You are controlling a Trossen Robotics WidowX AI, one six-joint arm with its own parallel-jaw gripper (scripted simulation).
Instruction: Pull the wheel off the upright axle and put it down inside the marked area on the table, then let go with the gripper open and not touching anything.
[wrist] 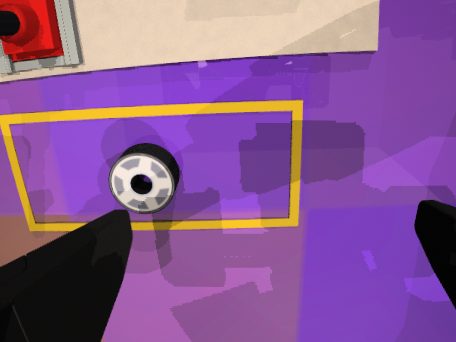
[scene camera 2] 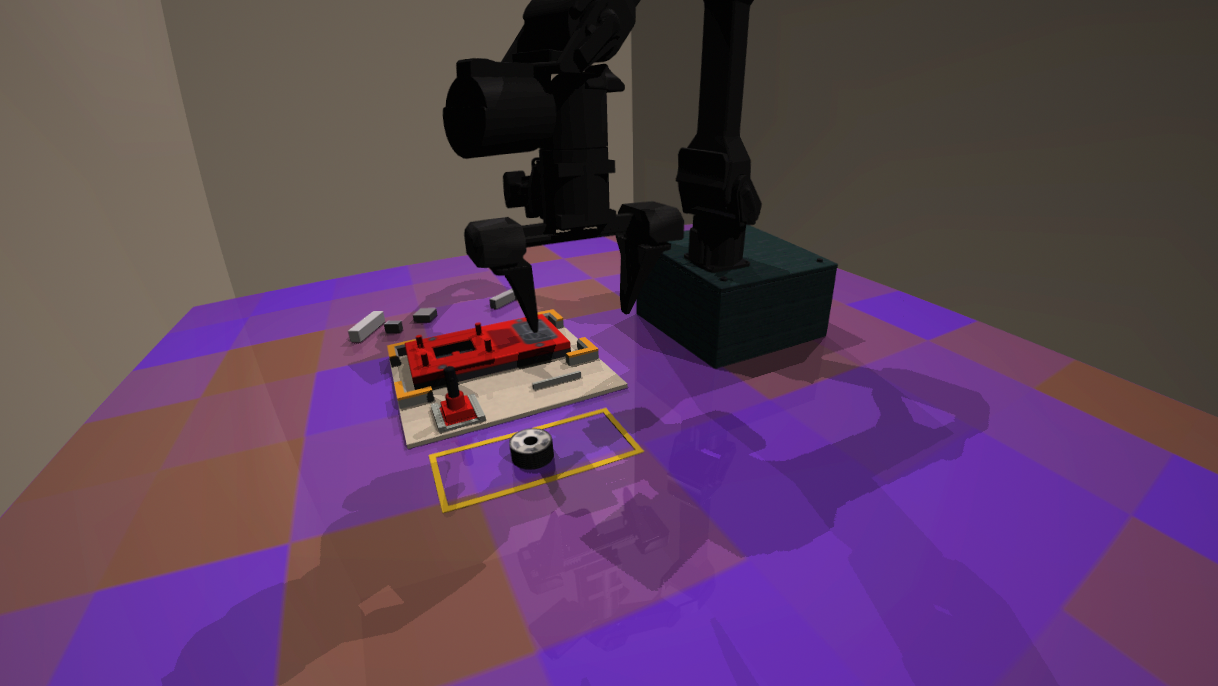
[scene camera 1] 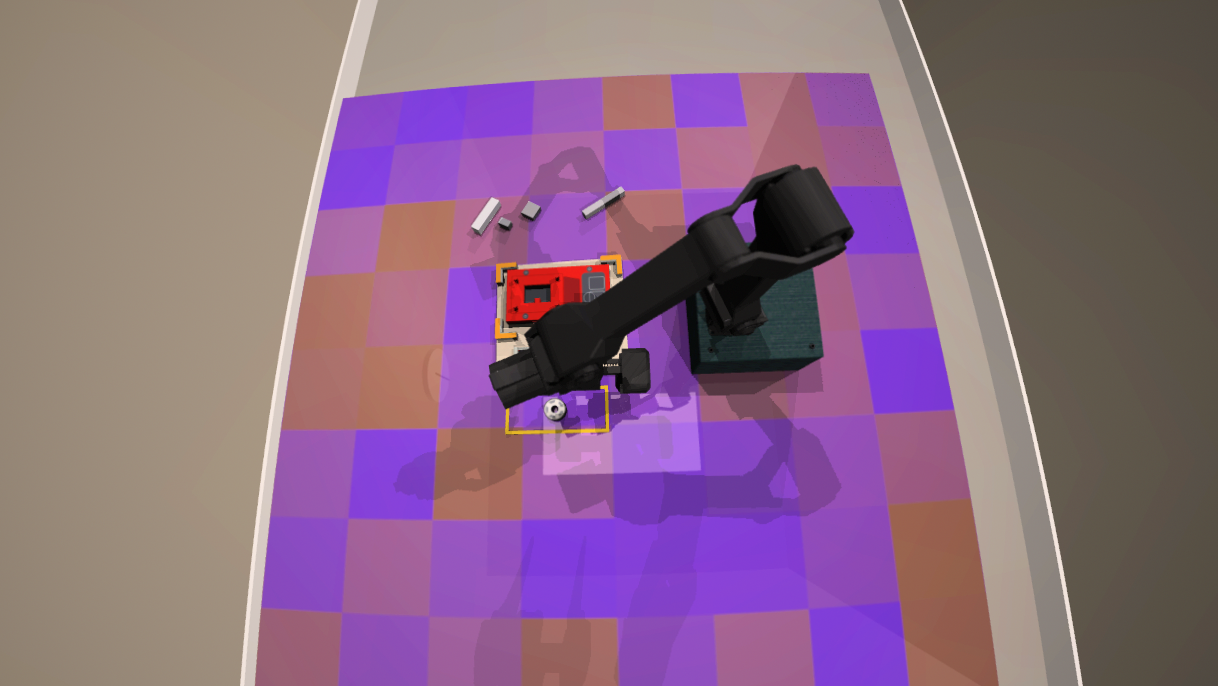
My gripper (scene camera 2: 581, 321) is open, holding nothing. Further things: an upright axle (scene camera 2: 456, 408) and a wheel (scene camera 2: 530, 449).
The wheel shows as well in the wrist view (wrist: 134, 194). My gripper shows as well in the wrist view (wrist: 275, 219) and in scene camera 1 (scene camera 1: 588, 382).
